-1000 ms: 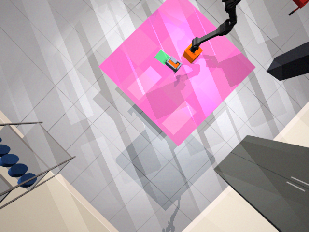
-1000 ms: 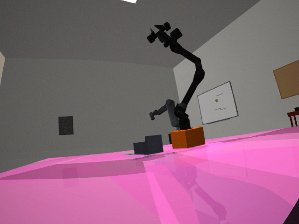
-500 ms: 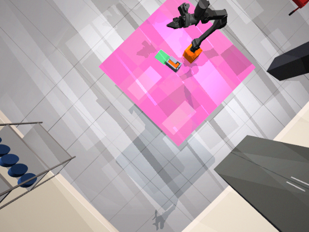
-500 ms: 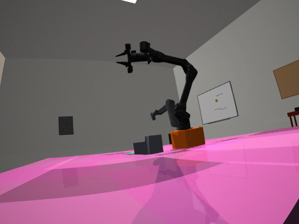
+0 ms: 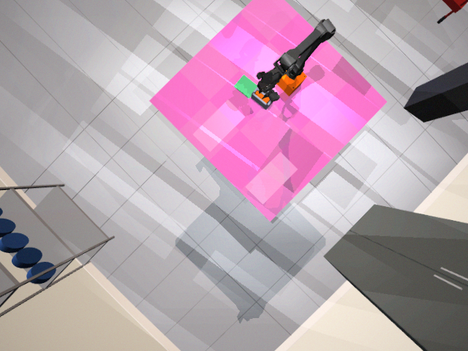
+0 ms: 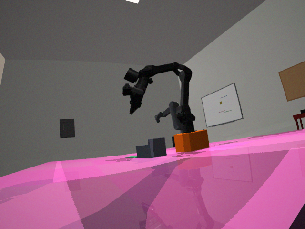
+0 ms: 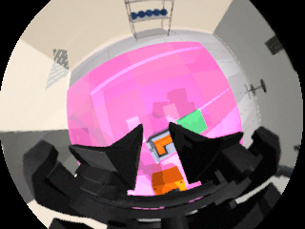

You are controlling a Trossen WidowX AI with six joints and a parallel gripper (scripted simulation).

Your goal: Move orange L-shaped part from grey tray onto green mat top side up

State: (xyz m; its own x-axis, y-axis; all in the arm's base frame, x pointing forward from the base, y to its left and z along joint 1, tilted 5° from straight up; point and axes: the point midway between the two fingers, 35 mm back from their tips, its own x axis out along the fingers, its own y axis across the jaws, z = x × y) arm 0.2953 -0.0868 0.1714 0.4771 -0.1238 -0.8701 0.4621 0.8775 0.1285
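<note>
Right now my gripper tip is 10 cm past the orange L-shaped part and 18 cm above it. The rest, counted from my gripper tip: green mat: 11 cm behind, 16 cm to the right, 24 cm below.
</note>
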